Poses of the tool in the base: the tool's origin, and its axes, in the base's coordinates. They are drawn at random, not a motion.
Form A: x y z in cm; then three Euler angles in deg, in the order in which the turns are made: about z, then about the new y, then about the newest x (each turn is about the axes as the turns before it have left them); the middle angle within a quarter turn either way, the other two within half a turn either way.
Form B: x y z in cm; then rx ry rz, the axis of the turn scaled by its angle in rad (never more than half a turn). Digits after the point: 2 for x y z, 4 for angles.
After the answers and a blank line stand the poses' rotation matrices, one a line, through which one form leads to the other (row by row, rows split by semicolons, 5 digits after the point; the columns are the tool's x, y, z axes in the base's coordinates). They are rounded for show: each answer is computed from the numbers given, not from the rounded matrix.
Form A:
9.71, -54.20, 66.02, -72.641, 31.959, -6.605
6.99, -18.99, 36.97, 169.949, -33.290, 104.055
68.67, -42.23, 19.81, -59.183, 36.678, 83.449
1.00, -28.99, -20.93, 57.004, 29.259, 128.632
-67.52, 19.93, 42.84, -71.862, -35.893, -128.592
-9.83, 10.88, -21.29, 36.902, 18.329, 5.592
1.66, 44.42, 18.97, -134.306, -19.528, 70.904
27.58, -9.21, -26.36, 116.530, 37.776, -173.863
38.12, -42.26, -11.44, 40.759, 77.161, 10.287
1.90, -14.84, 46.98, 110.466, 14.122, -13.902
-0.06, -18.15, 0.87, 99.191, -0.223, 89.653
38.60, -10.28, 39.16, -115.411, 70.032, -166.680
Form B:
9.71, -54.20, 66.02, 0.2551, 0.5489, -1.1996
6.99, -18.99, 36.97, -0.6856, -2.0901, -1.7216
68.67, -42.23, 19.81, 1.6002, -0.2592, -1.2794
1.00, -28.99, -20.93, 1.7443, 1.2514, 0.0002
-67.52, 19.93, 42.84, -2.1935, 1.1210, -1.3258
-9.83, 10.88, -21.29, -0.0095, 0.3393, 0.6224
1.66, 44.42, 18.97, 0.2391, -1.4667, -1.7730
27.58, -9.21, -26.36, 1.3944, 2.1649, -0.5807
38.12, -42.26, -11.44, -0.3292, 1.3260, 0.4781
1.90, -14.84, 46.98, -0.3995, -0.0688, 1.9360
-0.06, -18.15, 0.87, 1.1280, 1.3200, 1.3324
38.60, -10.28, 39.16, -0.9023, 1.7246, 0.5347

0.25313 0.92995 0.26666; -0.80978 0.35449 -0.46753; -0.52931 -0.09759 0.84280
-0.82307 0.56666 0.03805; 0.14589 0.14620 0.97844; 0.54888 0.81088 -0.20300
0.41087 0.40199 -0.81829; -0.68877 -0.45118 -0.56748; -0.59732 0.79677 0.09150
0.47510 0.73154 0.48900; 0.73171 -0.01977 -0.68133; -0.48876 0.68151 -0.54467
0.25219 -0.45012 0.85661; -0.76986 -0.62965 -0.10421; 0.58627 -0.63319 -0.50532
0.75909 -0.57309 0.30879; 0.56999 0.81426 0.11000; -0.31447 0.09250 0.94475
-0.65831 0.45475 -0.59986; -0.67446 -0.00247 0.73831; 0.33427 0.89062 0.30833
-0.35305 0.91882 0.17640; 0.70718 0.38551 -0.59268; -0.61258 -0.08450 -0.78588
0.16832 -0.51050 0.84324; 0.14508 0.85896 0.49106; -0.97500 0.03968 0.21864
-0.33908 -0.88894 -0.30791; 0.90857 -0.39433 0.13788; -0.24399 -0.23300 0.94137
-0.15972 -0.00536 0.98715; 0.98715 -0.00481 0.15970; 0.00389 0.99997 0.00606
-0.14654 -0.78604 0.60056; -0.30846 0.61315 0.72725; -0.93988 -0.07868 -0.33231

